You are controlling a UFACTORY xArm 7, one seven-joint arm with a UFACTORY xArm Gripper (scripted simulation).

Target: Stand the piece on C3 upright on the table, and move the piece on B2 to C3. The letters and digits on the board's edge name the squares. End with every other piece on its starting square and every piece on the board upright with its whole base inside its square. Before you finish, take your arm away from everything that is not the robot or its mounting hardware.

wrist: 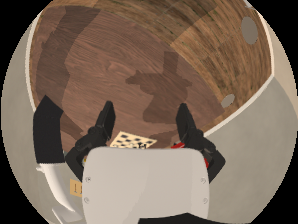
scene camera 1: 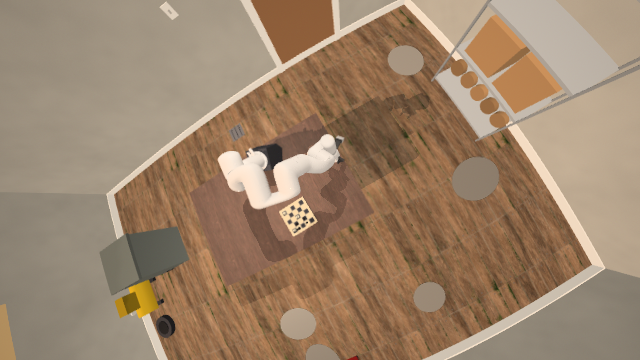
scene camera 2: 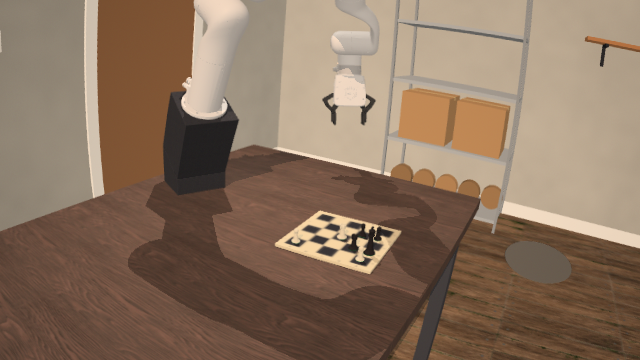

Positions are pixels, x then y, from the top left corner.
Scene:
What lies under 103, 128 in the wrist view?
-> The gripper.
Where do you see a chessboard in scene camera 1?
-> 299, 207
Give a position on a chessboard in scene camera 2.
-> At 318, 238

